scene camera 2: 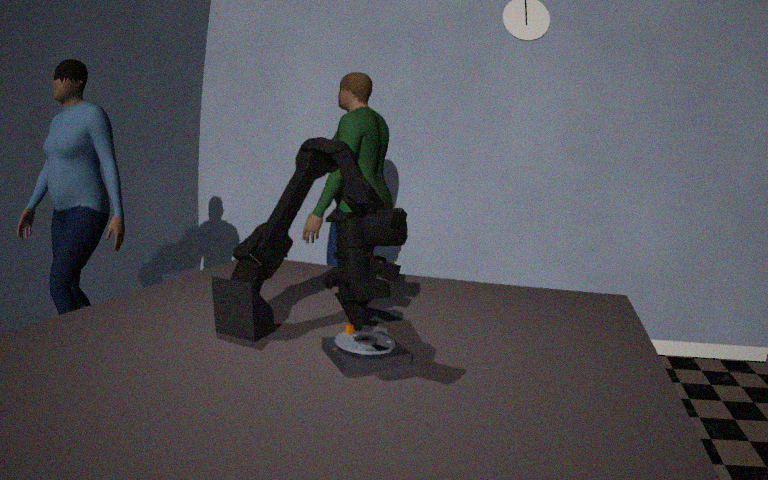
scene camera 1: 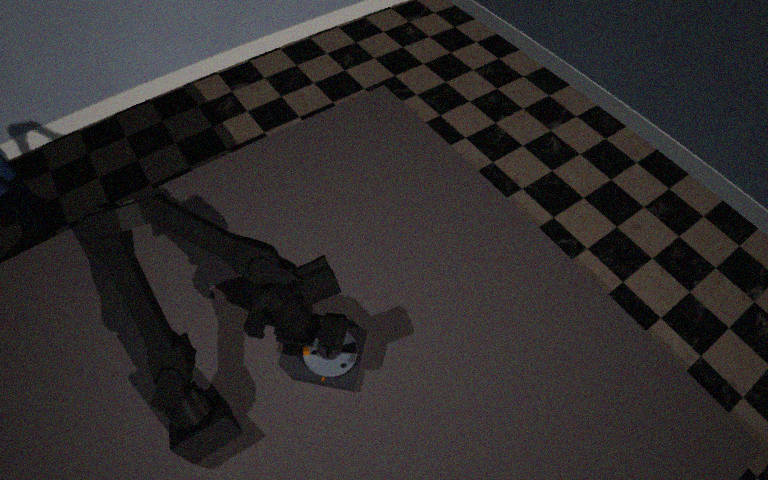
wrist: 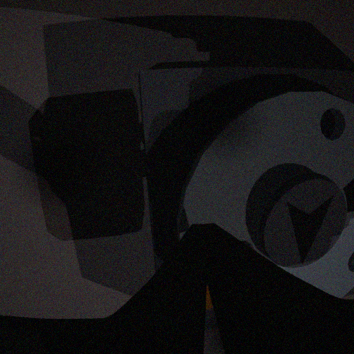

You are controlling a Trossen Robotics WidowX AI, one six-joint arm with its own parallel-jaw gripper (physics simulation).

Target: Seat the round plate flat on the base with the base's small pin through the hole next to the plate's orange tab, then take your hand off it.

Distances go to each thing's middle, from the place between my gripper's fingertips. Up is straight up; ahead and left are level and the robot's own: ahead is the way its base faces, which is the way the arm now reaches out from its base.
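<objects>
With the round hub point(wrist: 300, 223), I find it 3 cm to the right of my hand, 3 cm ahead of it and 1 cm below it. The dark square base point(scene camera 1: 347, 381) is 3 cm ahead of my hand and 3 cm to the right of it, and it sits 3 cm below it. As for the round grey plate point(scene camera 2: 345, 340), that is 3 cm to the right of my hand and 3 cm ahead of it.
</objects>
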